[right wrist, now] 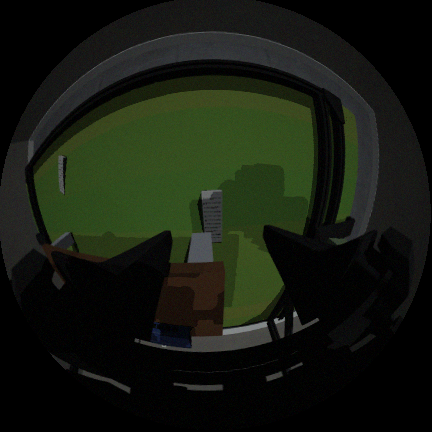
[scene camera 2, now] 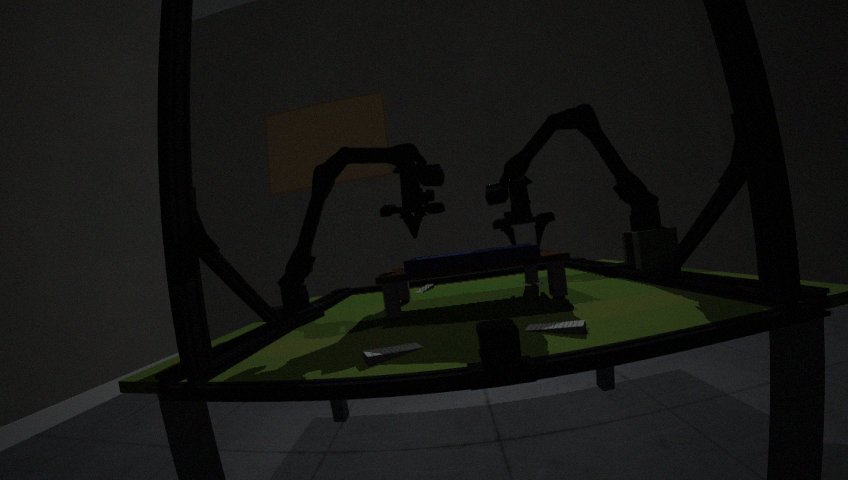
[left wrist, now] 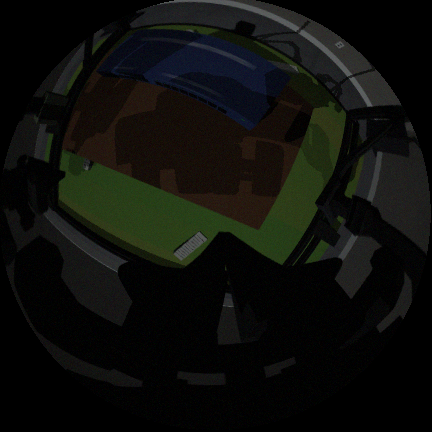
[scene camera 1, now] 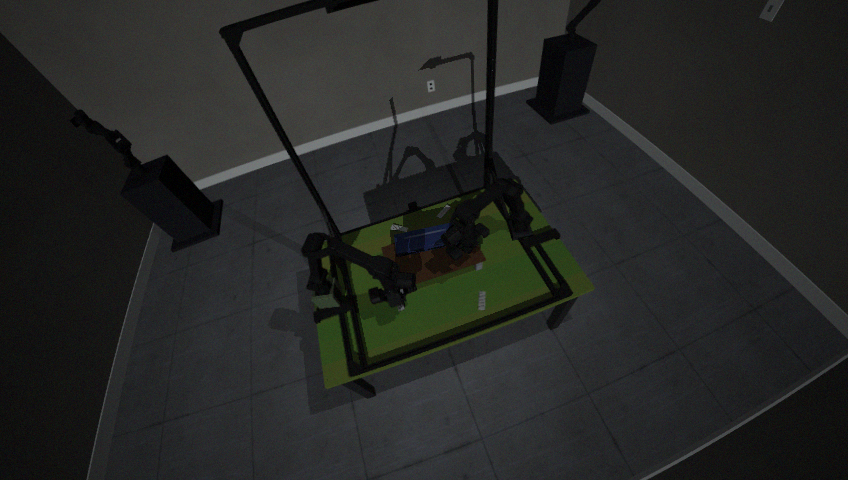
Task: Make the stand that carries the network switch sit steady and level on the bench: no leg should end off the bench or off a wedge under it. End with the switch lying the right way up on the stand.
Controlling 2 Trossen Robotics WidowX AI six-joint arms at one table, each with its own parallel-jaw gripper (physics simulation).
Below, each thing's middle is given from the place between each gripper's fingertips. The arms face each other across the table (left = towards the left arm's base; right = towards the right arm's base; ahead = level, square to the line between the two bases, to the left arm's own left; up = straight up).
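My left hand is 13 cm above the brown stand [left wrist: 162, 137], and it is also 12 cm past the stand and 13 cm to the left of it. As for the blue network switch [scene camera 1: 425, 239], I find it 7 cm below my left hand, 13 cm to the right of it and 19 cm behind it.
My right gripper is 5 cm above the brown stand, 15 cm past it and 21 cm to the right of it. Counted from that same right hand, the blue network switch is 1 cm above, 21 cm to the left and 23 cm behind.
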